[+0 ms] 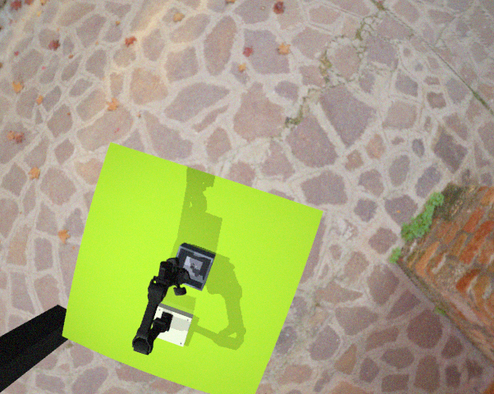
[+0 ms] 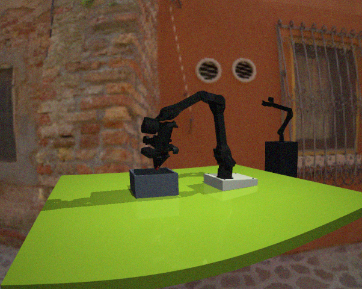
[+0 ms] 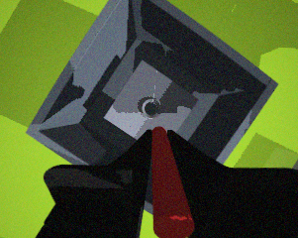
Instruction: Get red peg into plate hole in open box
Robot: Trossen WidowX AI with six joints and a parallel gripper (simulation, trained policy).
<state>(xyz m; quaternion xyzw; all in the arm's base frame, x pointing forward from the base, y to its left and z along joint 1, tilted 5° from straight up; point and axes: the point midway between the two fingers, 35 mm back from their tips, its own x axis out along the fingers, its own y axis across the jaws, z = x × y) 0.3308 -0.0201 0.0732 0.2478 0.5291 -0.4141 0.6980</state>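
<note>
Right now my gripper tip is 10 mm to the right of the red peg and 30 mm below it. From my gripper tip the other things lie so: grey plate (20 mm ahead, 20 mm to the right, 70 mm below); then dark grey box (20 mm ahead, 20 mm to the right, 90 mm below).
</note>
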